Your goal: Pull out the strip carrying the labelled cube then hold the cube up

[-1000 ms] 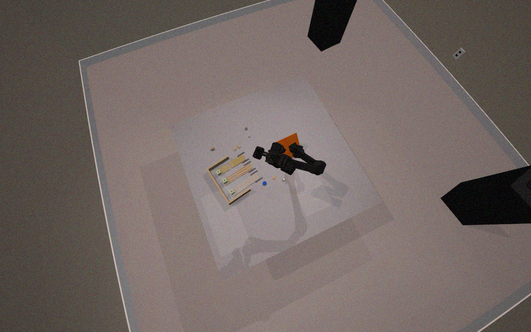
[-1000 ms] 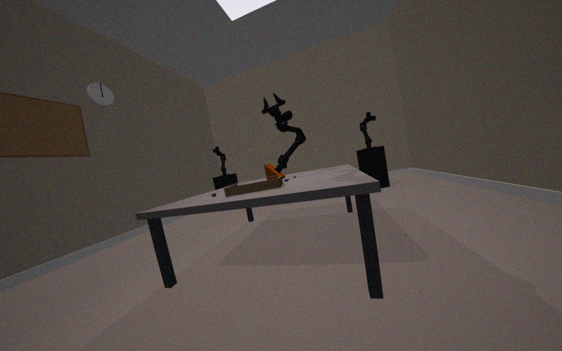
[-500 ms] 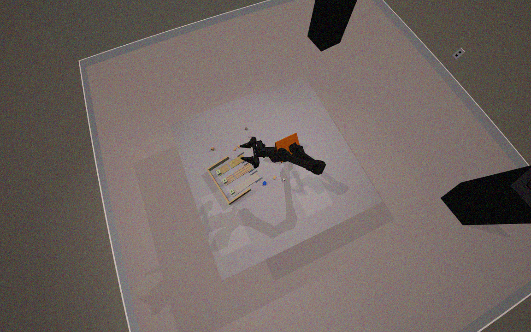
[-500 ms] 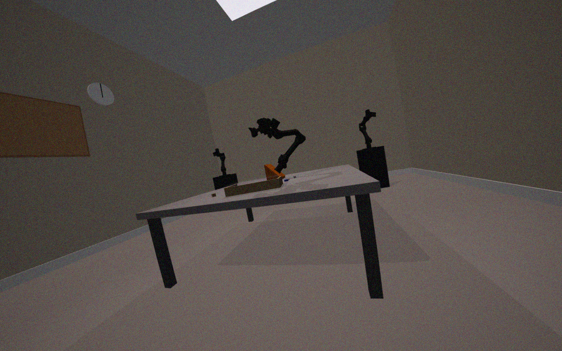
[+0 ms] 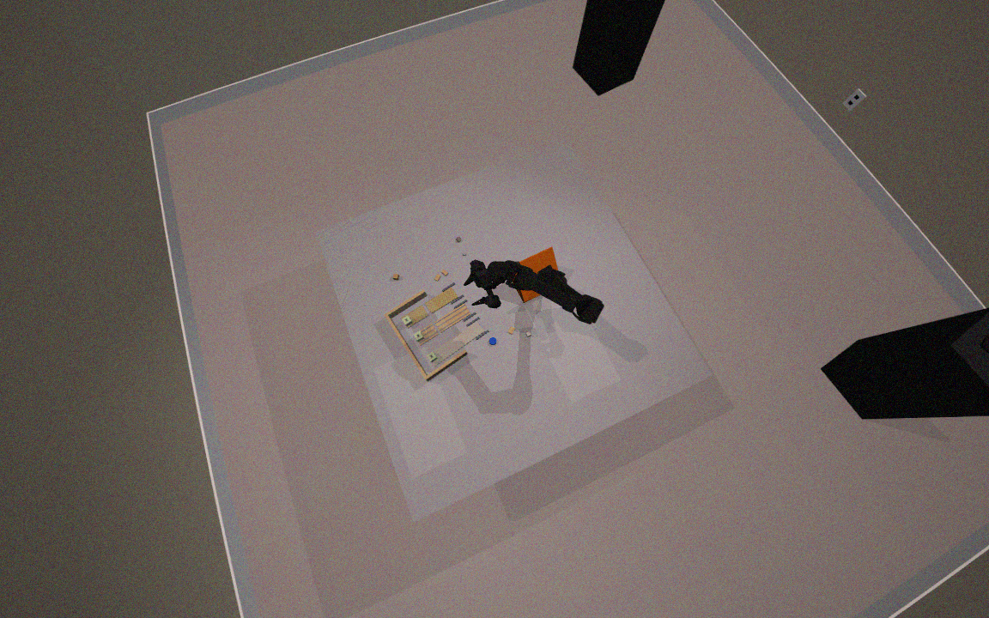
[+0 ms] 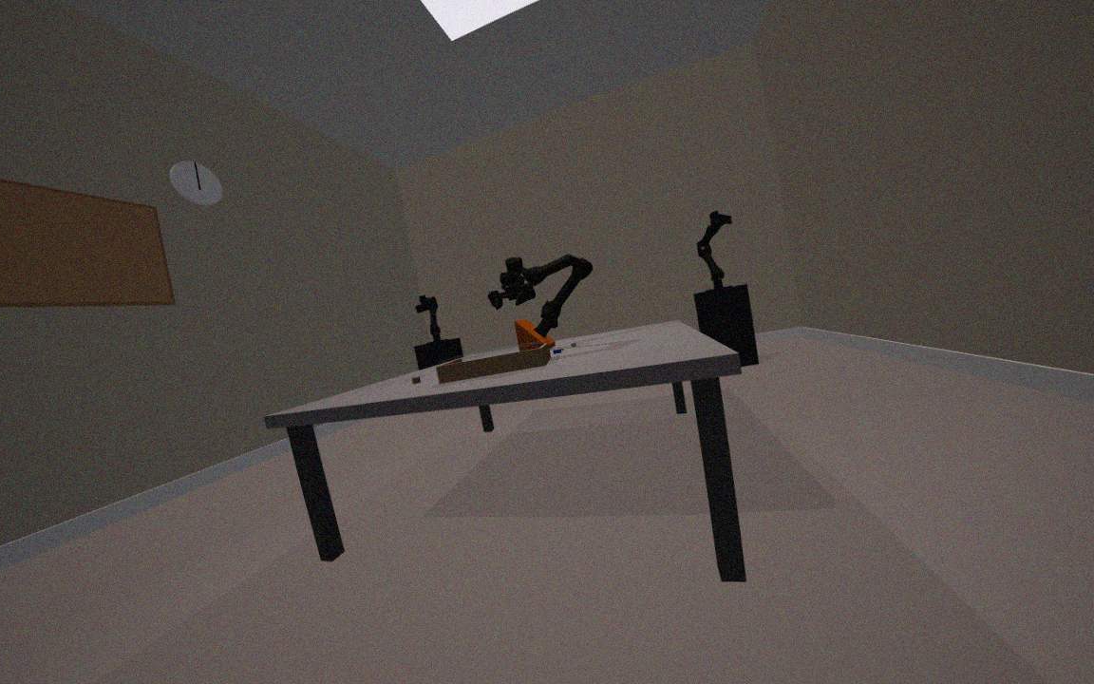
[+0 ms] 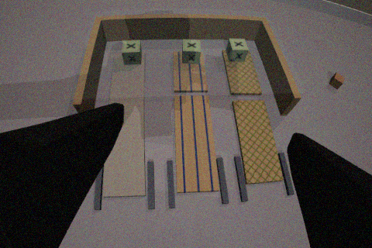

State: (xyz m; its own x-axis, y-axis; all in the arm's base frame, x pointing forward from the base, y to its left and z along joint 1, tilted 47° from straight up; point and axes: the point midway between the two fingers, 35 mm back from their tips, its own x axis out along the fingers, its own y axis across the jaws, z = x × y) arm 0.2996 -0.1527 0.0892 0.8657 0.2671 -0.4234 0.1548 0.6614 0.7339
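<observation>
Now: the blue disc 10 mm behind my gripper tip, 160 mm to the left of it and 200 mm below it.
</observation>
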